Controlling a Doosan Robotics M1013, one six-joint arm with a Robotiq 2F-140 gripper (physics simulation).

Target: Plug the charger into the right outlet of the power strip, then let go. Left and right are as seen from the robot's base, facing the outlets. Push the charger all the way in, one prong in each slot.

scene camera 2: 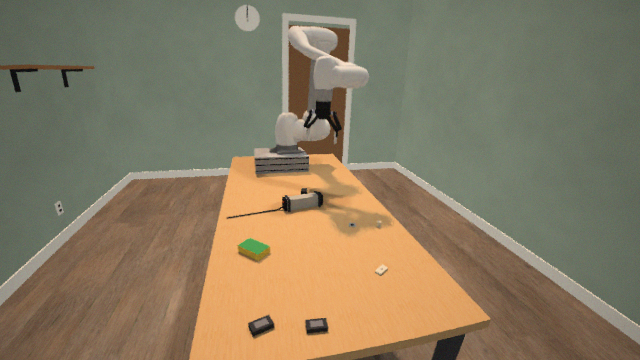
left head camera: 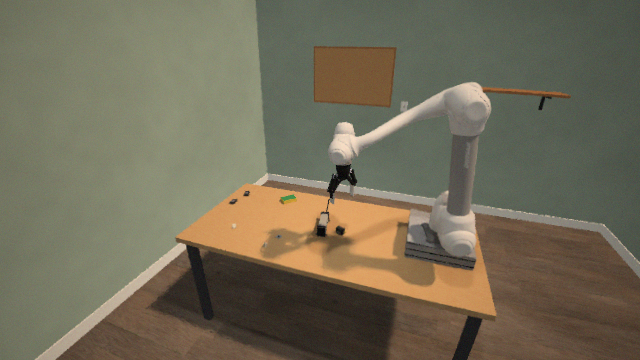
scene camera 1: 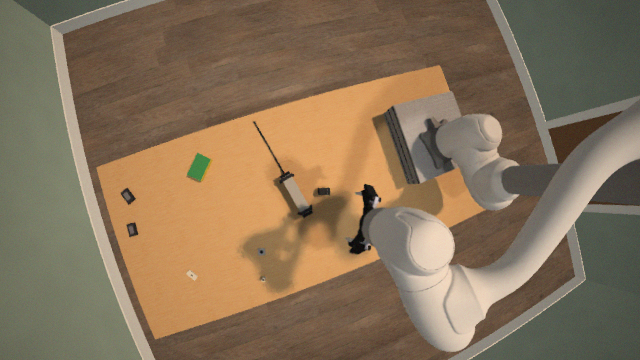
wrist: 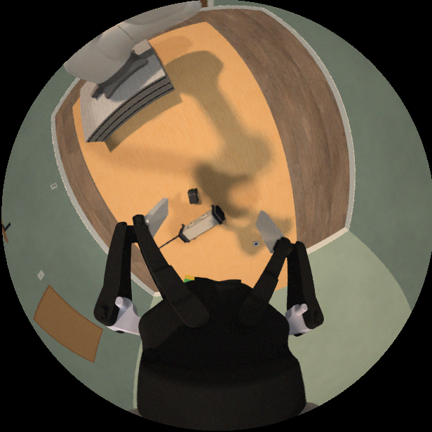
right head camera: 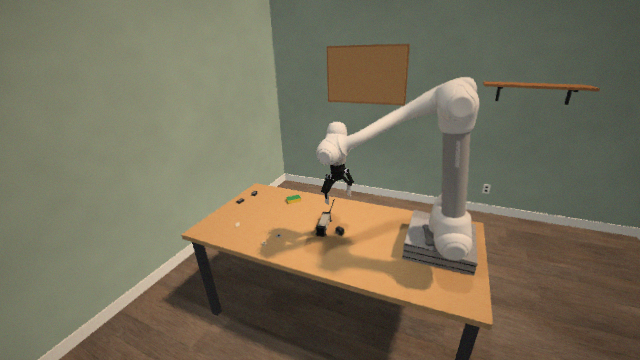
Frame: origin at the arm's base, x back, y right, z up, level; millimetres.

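Seen in the pictures: gripper, between the fingertips: (scene camera 2: pixel 321 141) (left head camera: pixel 342 199) (scene camera 1: pixel 354 216) (right head camera: pixel 338 199); arm's base, origin of its link: (scene camera 2: pixel 286 151) (scene camera 1: pixel 440 144).
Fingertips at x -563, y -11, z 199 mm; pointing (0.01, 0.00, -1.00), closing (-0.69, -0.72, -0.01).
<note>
Pixels of each thing's top centre, then the offset from my fingertips to it.
- charger, centre of its top: (scene camera 1: pixel 326 191) (scene camera 2: pixel 304 189) (right head camera: pixel 340 228) (left head camera: pixel 341 228) dx -1, dy +96, dz -256 mm
- power strip, centre of its top: (scene camera 1: pixel 296 194) (scene camera 2: pixel 302 195) (right head camera: pixel 323 219) (left head camera: pixel 323 219) dx -119, dy +150, dz -235 mm
- yellow sponge, centre of its top: (scene camera 2: pixel 253 245) (scene camera 1: pixel 198 166) (left head camera: pixel 288 197) (right head camera: pixel 293 197) dx -419, dy +462, dz -268 mm
- white plate-like piece, centre of its top: (scene camera 1: pixel 191 275) dx -692, dy +78, dz -288 mm
The charger (left head camera: pixel 340 230) (right head camera: pixel 340 231) (scene camera 1: pixel 324 191) (scene camera 2: pixel 304 191) (wrist: pixel 193 196) is a small black block on the table, on the robot-base side of the power strip and apart from it. The power strip (left head camera: pixel 323 223) (right head camera: pixel 324 223) (scene camera 1: pixel 296 194) (scene camera 2: pixel 303 201) (wrist: pixel 201 224) is a light grey bar with black ends and a black cord; its outlets face the charger's side in the wrist view. My gripper (left head camera: pixel 342 196) (right head camera: pixel 338 196) (scene camera 1: pixel 353 218) (scene camera 2: pixel 321 136) (wrist: pixel 213 211) is open and empty, pointing down high above the table. The prongs are too small to make out.
A green and yellow sponge (scene camera 1: pixel 199 167) (scene camera 2: pixel 254 249), two dark small boxes (scene camera 2: pixel 261 325) (scene camera 2: pixel 316 325), a white plate-like piece (scene camera 1: pixel 192 275) and two tiny pieces (scene camera 1: pixel 261 251) (scene camera 1: pixel 263 279) lie beyond the strip. The robot's grey base block (scene camera 1: pixel 425 135) stands at the table's other end.
</note>
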